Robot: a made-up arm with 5 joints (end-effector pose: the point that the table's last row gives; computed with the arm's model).
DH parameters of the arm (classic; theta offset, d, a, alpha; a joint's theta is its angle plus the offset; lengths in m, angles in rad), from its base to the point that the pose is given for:
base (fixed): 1.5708 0.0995 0 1.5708
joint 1: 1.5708 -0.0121 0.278 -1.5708
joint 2: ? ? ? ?
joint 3: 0 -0.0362 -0.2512 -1.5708
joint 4: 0 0.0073 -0.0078 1.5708
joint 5: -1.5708 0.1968 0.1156 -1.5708
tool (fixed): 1.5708 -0.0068 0 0
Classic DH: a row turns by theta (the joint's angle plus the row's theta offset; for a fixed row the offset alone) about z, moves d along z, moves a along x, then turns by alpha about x.
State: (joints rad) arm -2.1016 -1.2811 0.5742 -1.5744 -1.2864
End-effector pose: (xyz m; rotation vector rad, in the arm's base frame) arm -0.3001 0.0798 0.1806 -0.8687 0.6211 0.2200
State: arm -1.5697 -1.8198 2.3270 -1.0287 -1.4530
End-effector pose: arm 0.3168 0.1525 0.3033 -0.4006 2.3642 -0.2540
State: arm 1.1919 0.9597 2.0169 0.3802 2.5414
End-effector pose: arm -0.0669 -0.1550 0.1589 2.6043 -1.7017 -0.0232
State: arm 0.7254 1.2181 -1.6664 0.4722 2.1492
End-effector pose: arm -0.1303 0.0205 0.4094 -0.0801 -1.2492 -0.3635
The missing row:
joint 2: 0 -0.1484 0.0182 -1.5708
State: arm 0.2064 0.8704 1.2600 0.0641 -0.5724
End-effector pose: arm -0.1216 -0.2053 0.2143 -0.4250 -0.7483 -0.4225
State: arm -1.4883 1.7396 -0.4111 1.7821 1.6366
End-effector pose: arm 0.0096 0.4813 -0.0497 3.0176 -0.0182 -0.6208
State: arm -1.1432 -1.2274 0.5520 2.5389 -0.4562
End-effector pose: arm 0.0365 0.1224 0.1294 0.2687 -1.3435 1.9997
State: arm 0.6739 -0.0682 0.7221 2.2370 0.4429
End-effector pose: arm 0.1730 -0.1666 0.3001 -0.3047 2.2565 0.4766
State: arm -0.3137 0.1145 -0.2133 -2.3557 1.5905
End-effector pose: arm 0.1362 0.1929 -0.1157 -0.6610 -1.9193 -1.7530
